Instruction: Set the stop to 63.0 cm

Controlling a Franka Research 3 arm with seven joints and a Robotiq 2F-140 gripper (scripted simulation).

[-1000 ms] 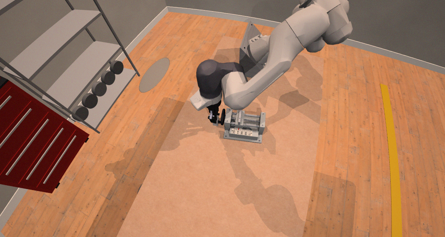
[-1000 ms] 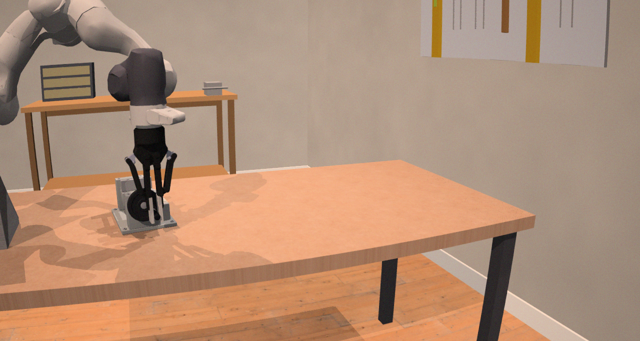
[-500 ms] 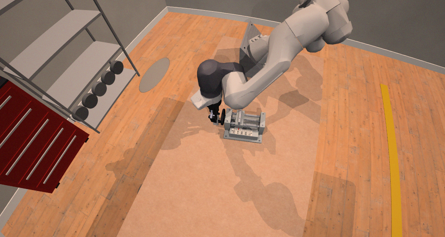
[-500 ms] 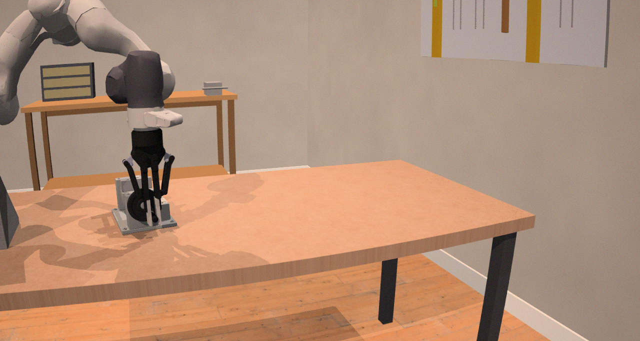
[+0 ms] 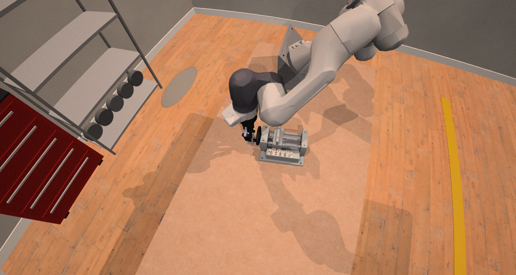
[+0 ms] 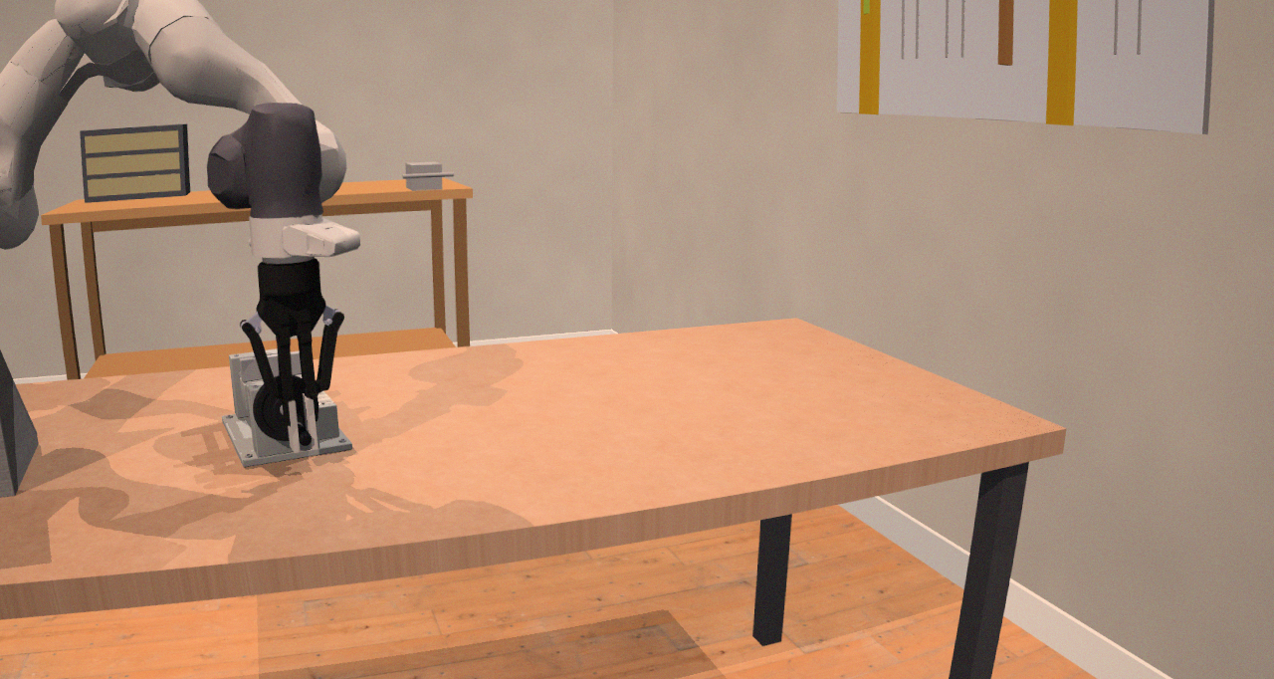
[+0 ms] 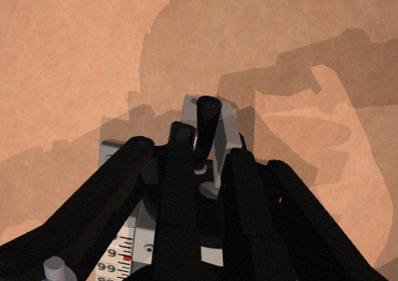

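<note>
Now: hand 2 cm to the right of the black handwheel, 1 cm past it and 1 cm above it. Round my hand: sliding stop (12 cm to the left, 3 cm behind, 3 cm above).
</note>
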